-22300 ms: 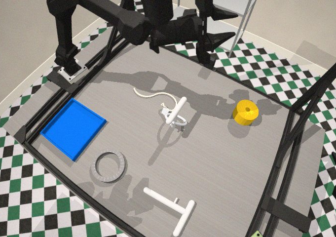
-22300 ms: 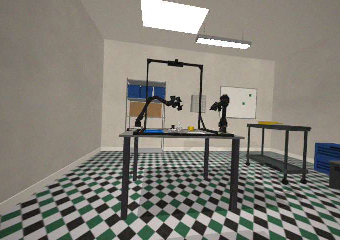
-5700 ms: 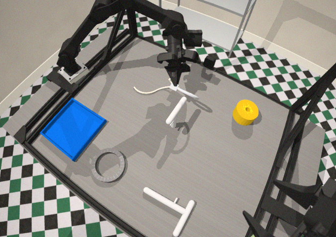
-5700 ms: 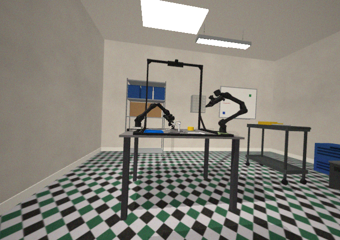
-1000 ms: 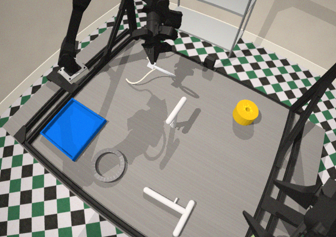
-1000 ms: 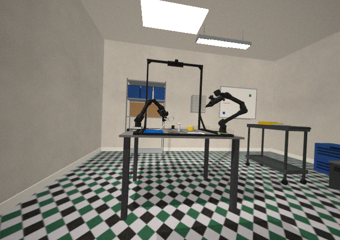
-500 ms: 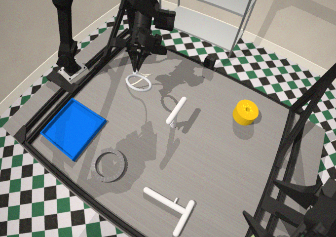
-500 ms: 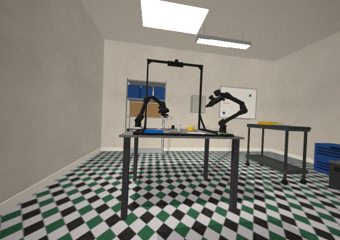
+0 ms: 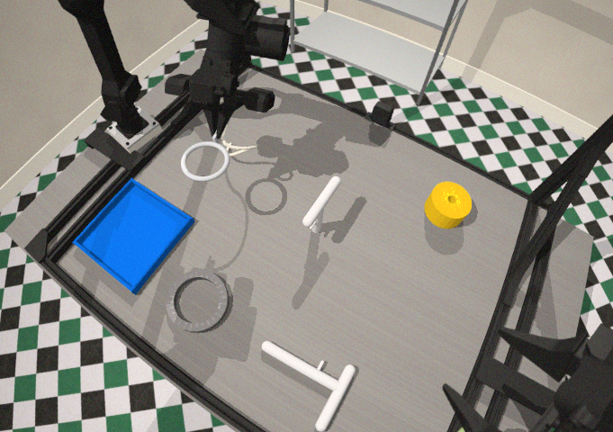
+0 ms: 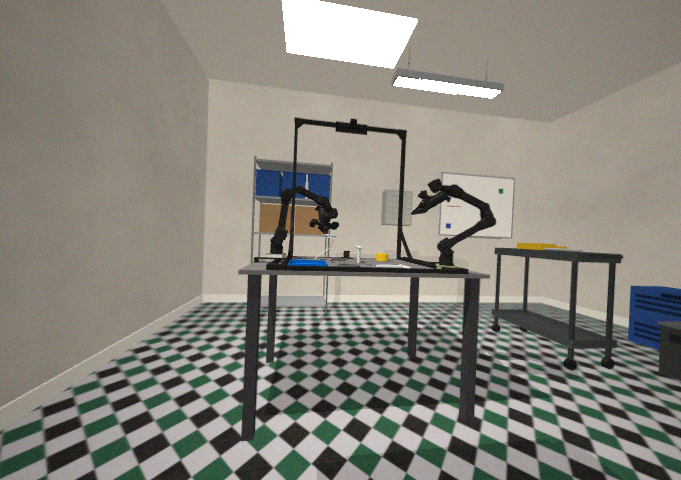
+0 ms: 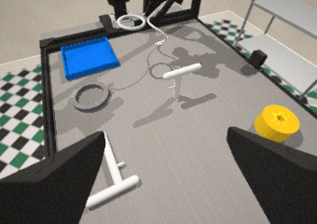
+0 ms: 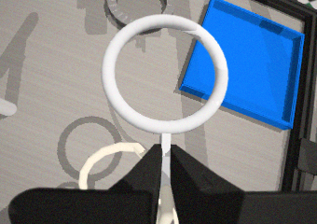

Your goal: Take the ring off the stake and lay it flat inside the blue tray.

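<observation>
Now: the blue tray 250 mm ahead of my right hand, 50 mm to the right of it and 180 mm below it. The rest, counted from my right hand: white t-shaped piece (160 mm ahead, 430 mm to the left, 190 mm below); yellow cylinder (280 mm behind, 390 mm to the left, 170 mm below).
</observation>
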